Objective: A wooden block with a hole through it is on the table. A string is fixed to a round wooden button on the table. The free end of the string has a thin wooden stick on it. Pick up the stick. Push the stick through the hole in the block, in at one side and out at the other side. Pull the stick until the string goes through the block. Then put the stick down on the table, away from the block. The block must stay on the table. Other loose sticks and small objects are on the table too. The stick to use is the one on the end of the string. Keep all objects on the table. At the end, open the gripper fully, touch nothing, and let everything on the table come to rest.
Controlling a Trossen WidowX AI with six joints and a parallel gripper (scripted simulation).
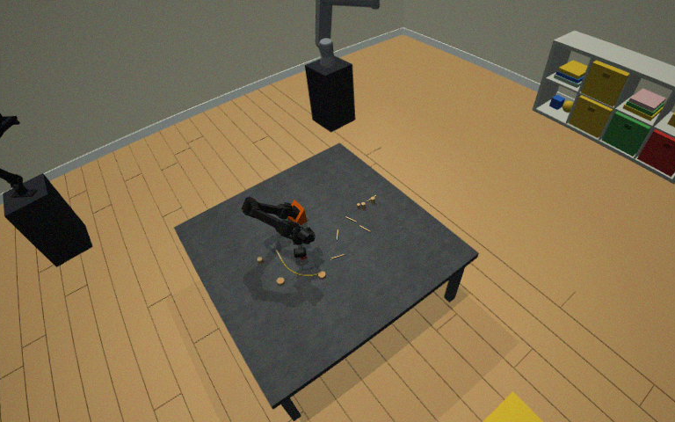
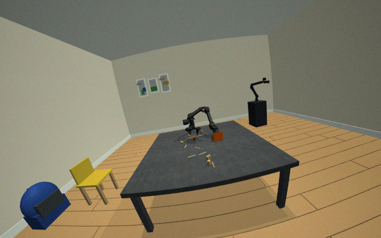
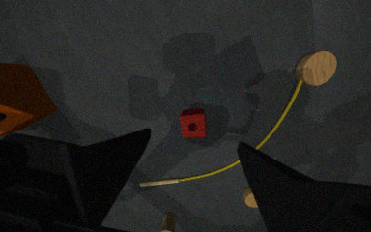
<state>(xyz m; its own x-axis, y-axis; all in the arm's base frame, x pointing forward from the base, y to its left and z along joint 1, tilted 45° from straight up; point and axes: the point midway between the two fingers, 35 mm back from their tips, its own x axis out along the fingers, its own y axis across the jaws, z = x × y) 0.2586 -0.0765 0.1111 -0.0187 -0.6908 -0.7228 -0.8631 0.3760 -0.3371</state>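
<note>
The red block lies 50 mm below my gripper tip. Also, from my gripper tip: round wooden button: 170 mm ahead, 10 mm to the left, 50 mm below; then thin wooden stick: 90 mm behind, 100 mm to the right, 60 mm below.
</note>
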